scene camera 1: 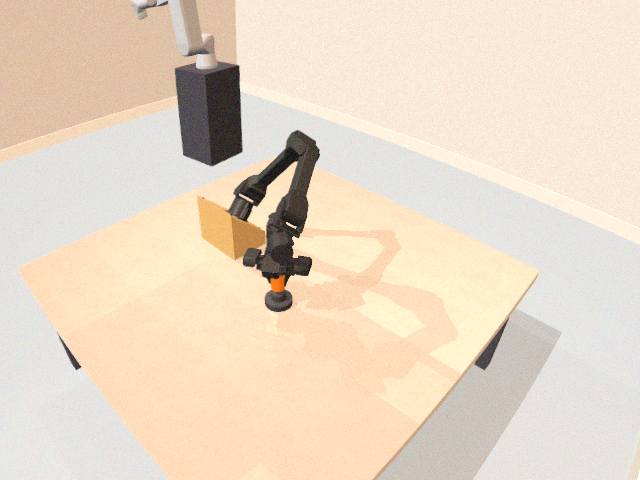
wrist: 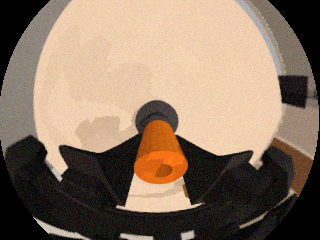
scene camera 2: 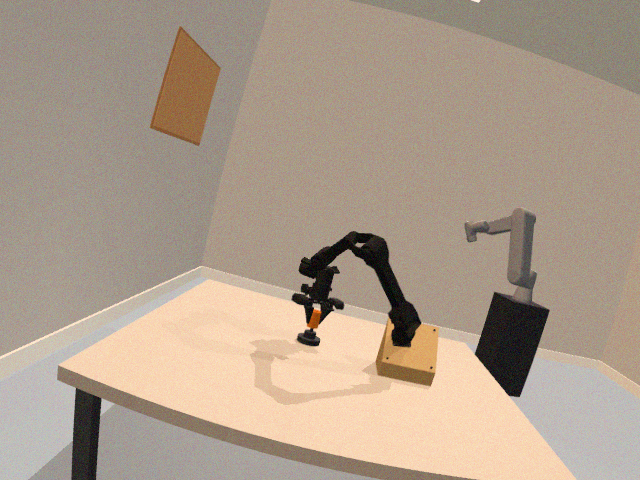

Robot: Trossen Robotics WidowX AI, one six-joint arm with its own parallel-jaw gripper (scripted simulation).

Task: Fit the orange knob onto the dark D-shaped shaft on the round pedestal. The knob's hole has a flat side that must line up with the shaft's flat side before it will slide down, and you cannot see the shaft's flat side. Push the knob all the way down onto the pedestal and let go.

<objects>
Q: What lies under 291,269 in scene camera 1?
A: My gripper.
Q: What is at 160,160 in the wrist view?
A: An orange knob.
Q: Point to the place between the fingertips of my gripper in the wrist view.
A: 158,137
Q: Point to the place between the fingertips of my gripper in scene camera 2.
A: At 312,324
</objects>
